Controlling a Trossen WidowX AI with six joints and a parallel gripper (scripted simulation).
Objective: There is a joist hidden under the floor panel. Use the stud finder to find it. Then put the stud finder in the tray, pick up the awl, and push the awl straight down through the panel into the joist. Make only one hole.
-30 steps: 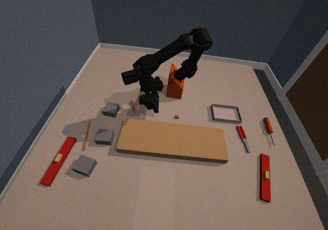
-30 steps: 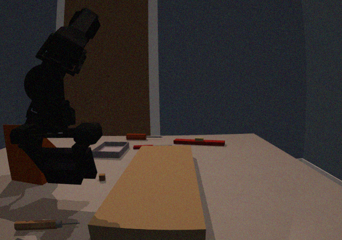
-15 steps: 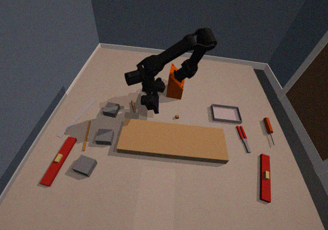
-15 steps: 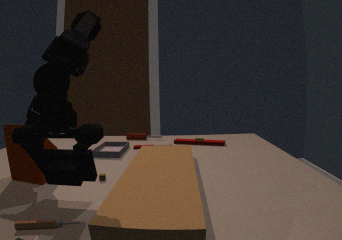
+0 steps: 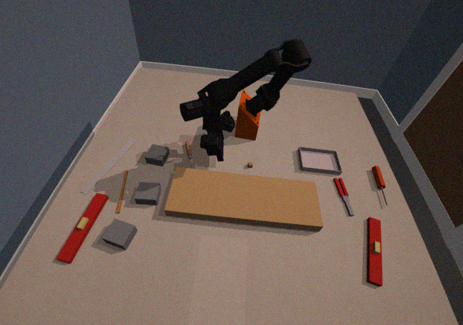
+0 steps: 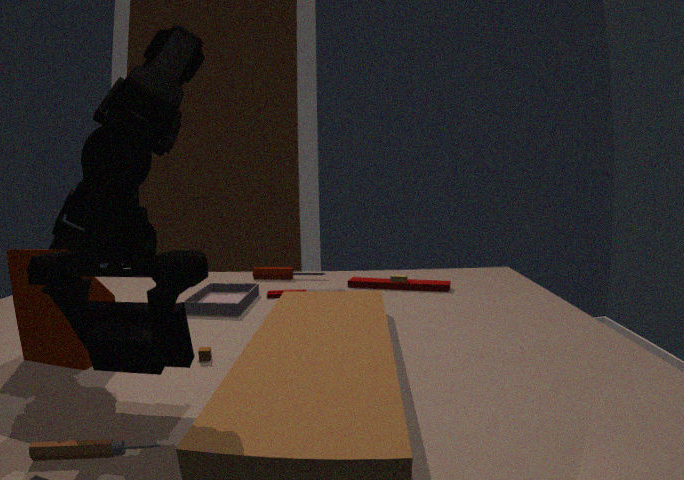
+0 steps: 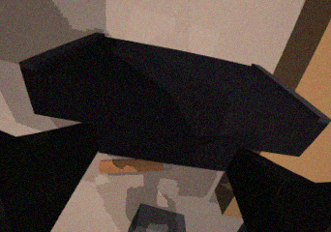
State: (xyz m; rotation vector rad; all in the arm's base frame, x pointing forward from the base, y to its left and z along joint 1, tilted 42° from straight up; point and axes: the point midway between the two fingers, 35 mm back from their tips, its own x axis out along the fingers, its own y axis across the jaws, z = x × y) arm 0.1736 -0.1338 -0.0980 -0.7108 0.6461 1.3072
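The stud finder lies 2 cm ahead of my gripper tip and 1 cm to the left of it. Round my gripper tip: awl 8 cm to the right, 7 cm below; pencil 18 cm ahead, 30 cm to the right, 7 cm below; small cube 4 cm ahead, 16 cm to the left, 7 cm below.
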